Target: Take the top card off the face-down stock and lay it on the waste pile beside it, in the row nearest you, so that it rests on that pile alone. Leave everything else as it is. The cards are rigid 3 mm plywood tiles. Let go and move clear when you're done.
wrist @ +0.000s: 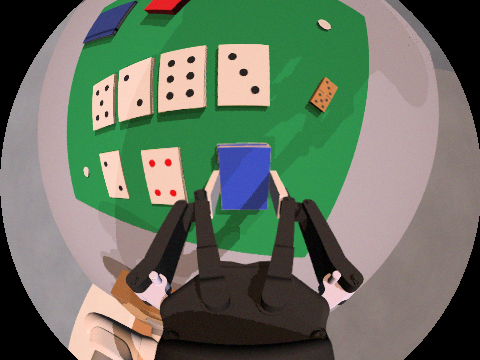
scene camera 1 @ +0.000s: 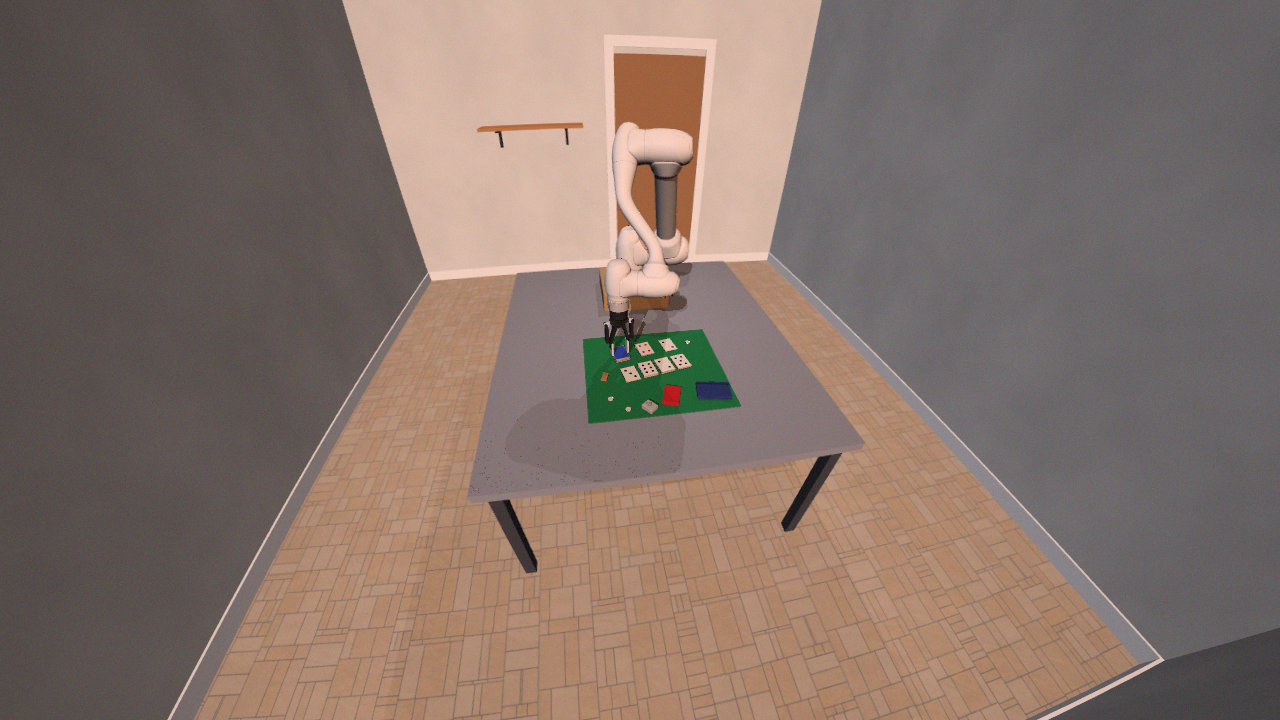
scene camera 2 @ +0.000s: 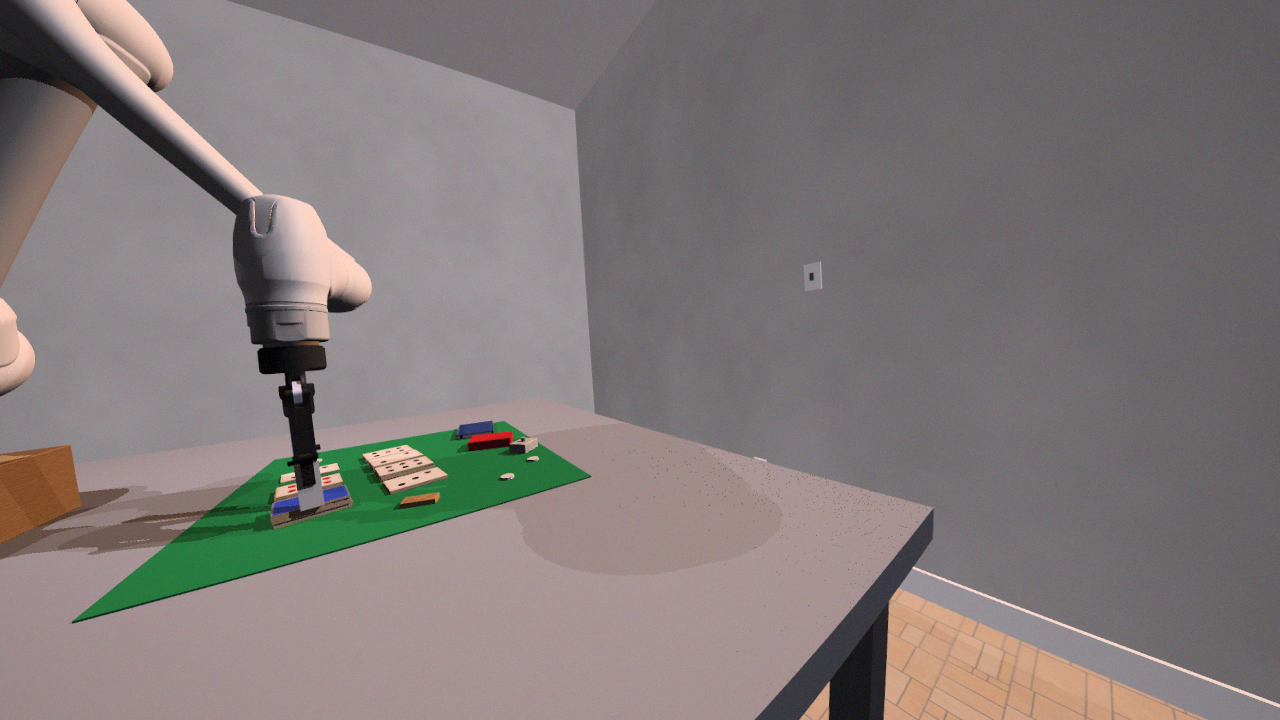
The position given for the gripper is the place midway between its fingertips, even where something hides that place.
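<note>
There's the gripper (scene camera 2: pixel 311 500), and the wrist view has it (wrist: pixel 244 180) too. A green mat (scene camera 2: pixel 235 539) is there as well; you'd also find the mat (wrist: pixel 311 151) from the wrist, and scene camera 1 picks it (scene camera 1: pixel 705 367) out too.
</note>
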